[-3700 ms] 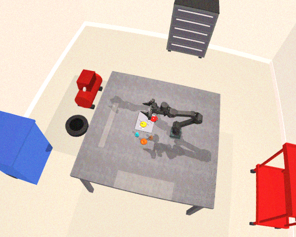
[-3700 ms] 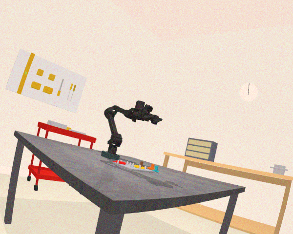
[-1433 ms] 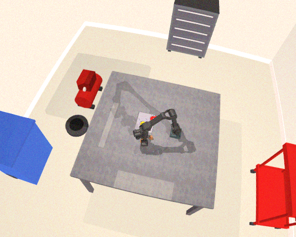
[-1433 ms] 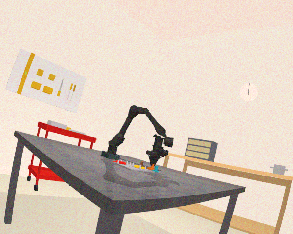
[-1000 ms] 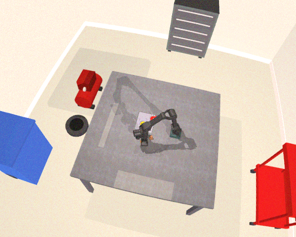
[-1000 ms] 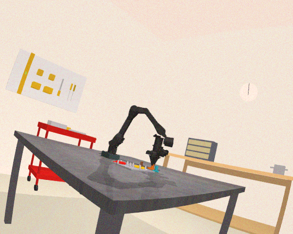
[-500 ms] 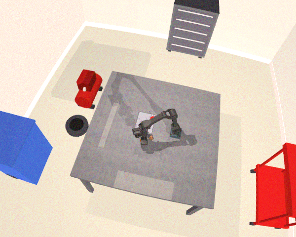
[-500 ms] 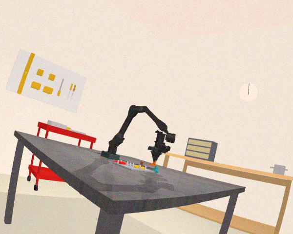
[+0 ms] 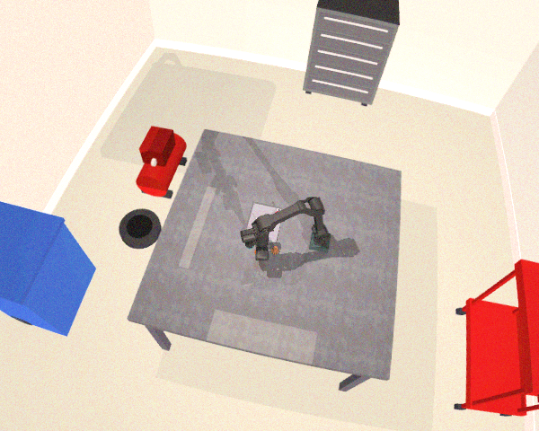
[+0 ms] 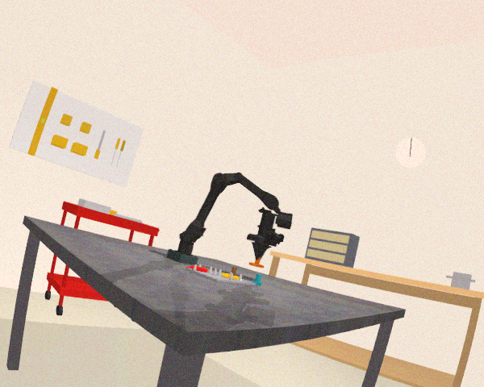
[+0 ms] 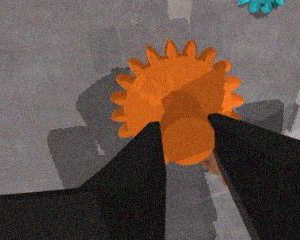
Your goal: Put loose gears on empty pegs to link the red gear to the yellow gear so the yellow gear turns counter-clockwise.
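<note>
Now: the grey board 20 mm ahead of my gripper tip, 220 mm to the right of it and 90 mm below it. The rest, counted from my gripper tip: cyan gear 70 mm ahead, 60 mm to the right, 80 mm below; brown gear 70 mm behind, 60 mm to the right, 80 mm below; orange gear 10 mm below.
</note>
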